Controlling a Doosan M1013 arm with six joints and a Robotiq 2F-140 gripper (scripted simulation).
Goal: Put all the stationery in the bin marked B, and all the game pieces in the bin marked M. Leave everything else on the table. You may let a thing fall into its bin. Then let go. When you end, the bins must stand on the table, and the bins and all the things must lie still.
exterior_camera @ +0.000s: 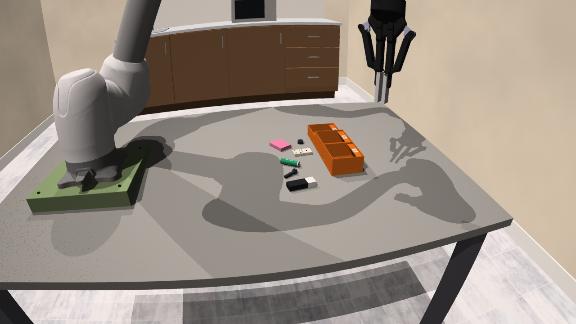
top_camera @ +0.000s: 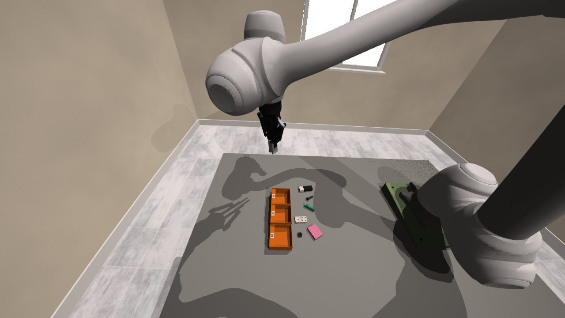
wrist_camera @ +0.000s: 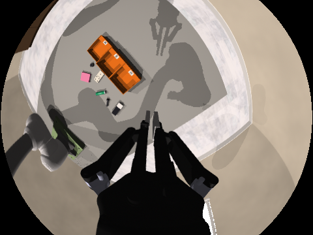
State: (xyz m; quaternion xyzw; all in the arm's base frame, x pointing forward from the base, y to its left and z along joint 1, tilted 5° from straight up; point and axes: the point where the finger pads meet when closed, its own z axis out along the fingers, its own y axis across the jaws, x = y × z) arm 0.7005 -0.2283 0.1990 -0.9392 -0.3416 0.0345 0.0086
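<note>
The orange three-compartment bin is 30 mm behind my hand, 190 mm to the left of it and 220 mm below it. Round my hand: green battery 160 mm behind, 150 mm to the left, 240 mm below; then black-and-white eraser 160 mm behind, 40 mm to the left, 240 mm below; then black bolt 170 mm behind, 100 mm to the left, 240 mm below.
</note>
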